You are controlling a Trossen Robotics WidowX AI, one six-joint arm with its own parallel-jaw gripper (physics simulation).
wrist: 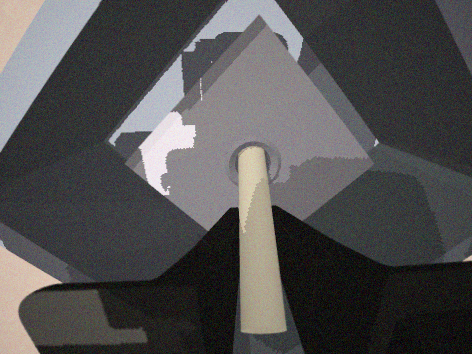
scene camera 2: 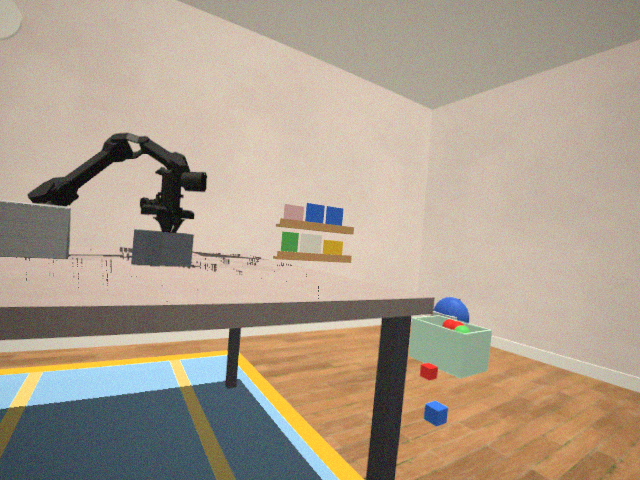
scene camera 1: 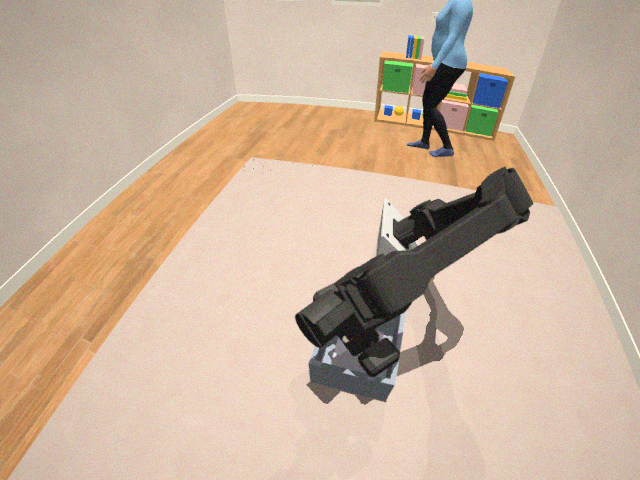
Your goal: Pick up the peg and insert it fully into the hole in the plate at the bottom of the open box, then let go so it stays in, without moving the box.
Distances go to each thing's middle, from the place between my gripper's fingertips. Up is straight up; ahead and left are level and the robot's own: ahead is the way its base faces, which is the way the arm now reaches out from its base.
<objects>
The blue-grey box point(scene camera 1: 321, 371) lies 1 cm behind my hand, 2 cm to the left of it and 2 cm below it. From my hand the other things lie so: cream peg point(wrist: 262, 311) 1 cm above; grey plate point(wrist: 256, 94) 1 cm behind, 2 cm to the left, 4 cm below.
</objects>
